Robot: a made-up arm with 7 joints. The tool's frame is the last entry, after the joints.
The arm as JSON. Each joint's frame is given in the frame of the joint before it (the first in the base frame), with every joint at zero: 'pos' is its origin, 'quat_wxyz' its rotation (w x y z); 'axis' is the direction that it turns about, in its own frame. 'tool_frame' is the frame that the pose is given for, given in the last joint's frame.
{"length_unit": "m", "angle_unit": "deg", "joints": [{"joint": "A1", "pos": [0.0, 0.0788, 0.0], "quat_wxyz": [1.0, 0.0, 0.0, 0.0], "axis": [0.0, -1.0, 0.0]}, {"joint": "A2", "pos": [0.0, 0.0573, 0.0], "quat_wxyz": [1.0, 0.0, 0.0, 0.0], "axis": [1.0, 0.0, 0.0]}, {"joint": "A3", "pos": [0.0, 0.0, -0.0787], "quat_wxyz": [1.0, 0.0, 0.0, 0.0], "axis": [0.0, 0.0, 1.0]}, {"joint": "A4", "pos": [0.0, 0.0, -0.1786], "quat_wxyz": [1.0, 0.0, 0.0, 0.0], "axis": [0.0, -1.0, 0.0]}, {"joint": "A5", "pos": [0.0, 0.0, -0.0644], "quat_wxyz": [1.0, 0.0, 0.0, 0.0], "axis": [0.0, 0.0, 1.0]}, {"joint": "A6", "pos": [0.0, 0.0, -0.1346], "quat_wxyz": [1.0, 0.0, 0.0, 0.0], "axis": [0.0, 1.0, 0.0]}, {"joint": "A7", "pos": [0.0, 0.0, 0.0], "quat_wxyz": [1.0, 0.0, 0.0, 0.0], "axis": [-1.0, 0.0, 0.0]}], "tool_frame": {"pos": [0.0, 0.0, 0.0], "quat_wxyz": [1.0, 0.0, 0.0, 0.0]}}
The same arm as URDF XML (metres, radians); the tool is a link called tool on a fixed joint. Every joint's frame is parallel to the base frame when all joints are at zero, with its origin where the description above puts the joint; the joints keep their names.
<robot name="arm">
  <link name="base_link"/>
  <link name="link1"/>
  <link name="link2"/>
  <link name="link3"/>
  <link name="link4"/>
  <link name="link5"/>
  <link name="link6"/>
  <link name="link7"/>
  <link name="tool"/>
  <joint name="A1" type="continuous">
    <parent link="base_link"/>
    <child link="link1"/>
    <origin xyz="0 0.0788 0"/>
    <axis xyz="0 -1 0"/>
  </joint>
  <joint name="A2" type="continuous">
    <parent link="link1"/>
    <child link="link2"/>
    <origin xyz="0 0.0573 0"/>
    <axis xyz="1 0 0"/>
  </joint>
  <joint name="A3" type="continuous">
    <parent link="link2"/>
    <child link="link3"/>
    <origin xyz="0 0 -0.0787"/>
    <axis xyz="0 0 1"/>
  </joint>
  <joint name="A4" type="continuous">
    <parent link="link3"/>
    <child link="link4"/>
    <origin xyz="0 0 -0.1786"/>
    <axis xyz="0 -1 0"/>
  </joint>
  <joint name="A5" type="continuous">
    <parent link="link4"/>
    <child link="link5"/>
    <origin xyz="0 0 -0.0644"/>
    <axis xyz="0 0 1"/>
  </joint>
  <joint name="A6" type="continuous">
    <parent link="link5"/>
    <child link="link6"/>
    <origin xyz="0 0 -0.1346"/>
    <axis xyz="0 1 0"/>
  </joint>
  <joint name="A7" type="continuous">
    <parent link="link6"/>
    <child link="link7"/>
    <origin xyz="0 0 0"/>
    <axis xyz="-1 0 0"/>
  </joint>
  <joint name="tool_joint" type="fixed">
    <parent link="link7"/>
    <child link="tool"/>
    <origin xyz="0 0 0"/>
  </joint>
</robot>

